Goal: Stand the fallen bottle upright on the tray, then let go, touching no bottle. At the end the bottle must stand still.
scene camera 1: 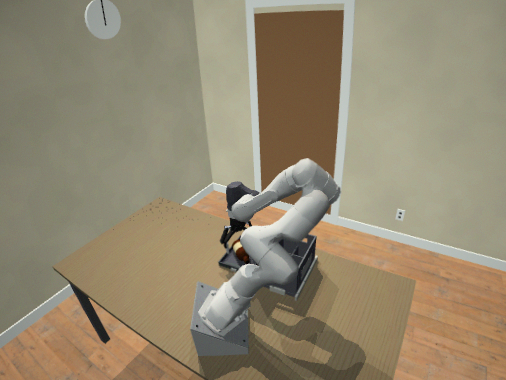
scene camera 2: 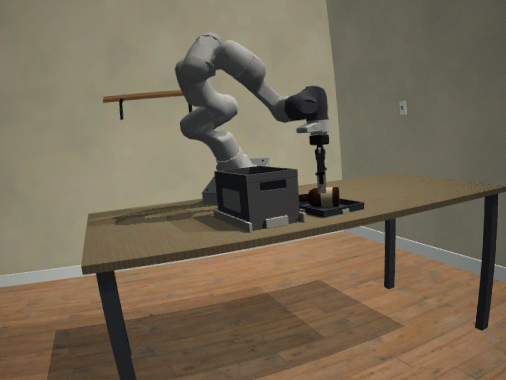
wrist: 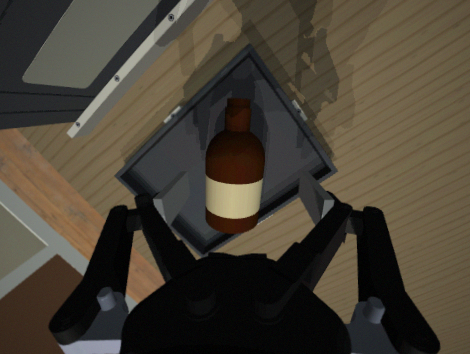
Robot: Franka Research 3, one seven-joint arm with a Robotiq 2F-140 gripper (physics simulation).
Observation:
In view: my gripper (wrist: 243,183) and a brown bottle (wrist: 235,158).

